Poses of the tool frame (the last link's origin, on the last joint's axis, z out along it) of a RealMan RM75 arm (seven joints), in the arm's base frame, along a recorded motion.
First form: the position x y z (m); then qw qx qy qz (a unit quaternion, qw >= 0).
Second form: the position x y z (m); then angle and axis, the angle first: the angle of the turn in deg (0 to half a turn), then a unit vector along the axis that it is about. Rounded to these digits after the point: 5 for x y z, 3 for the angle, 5 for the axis.
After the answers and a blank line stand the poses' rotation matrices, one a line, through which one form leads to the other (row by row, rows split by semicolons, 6 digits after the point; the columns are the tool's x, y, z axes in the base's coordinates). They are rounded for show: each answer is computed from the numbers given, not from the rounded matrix.
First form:
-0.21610 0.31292 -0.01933 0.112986 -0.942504 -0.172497 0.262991
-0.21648 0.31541 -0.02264 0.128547 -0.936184 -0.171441 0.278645
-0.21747 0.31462 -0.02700 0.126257 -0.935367 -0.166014 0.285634
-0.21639 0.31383 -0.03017 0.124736 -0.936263 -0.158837 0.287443
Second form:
-0.21610 0.31292 -0.01933 167.025 -0.94858 -0.17361 0.26469
-0.21648 0.31541 -0.02264 165.229 -0.94402 -0.17288 0.28098
-0.21747 0.31462 -0.02700 165.493 -0.94291 -0.16735 0.28794
-0.21639 0.31383 -0.03017 165.669 -0.94363 -0.16009 0.28971

0.802161 0.265730 -0.534720; 0.384587 -0.914958 0.122249; -0.456761 -0.303710 -0.836140
0.785930 0.249363 -0.565803; 0.392639 -0.908167 0.145145; -0.477650 -0.336230 -0.811665
0.781705 0.238442 -0.576266; 0.382695 -0.912997 0.141355; -0.492425 -0.331032 -0.804945
0.784295 0.225717 -0.577870; 0.369135 -0.918423 0.142258; -0.498619 -0.324885 -0.803635

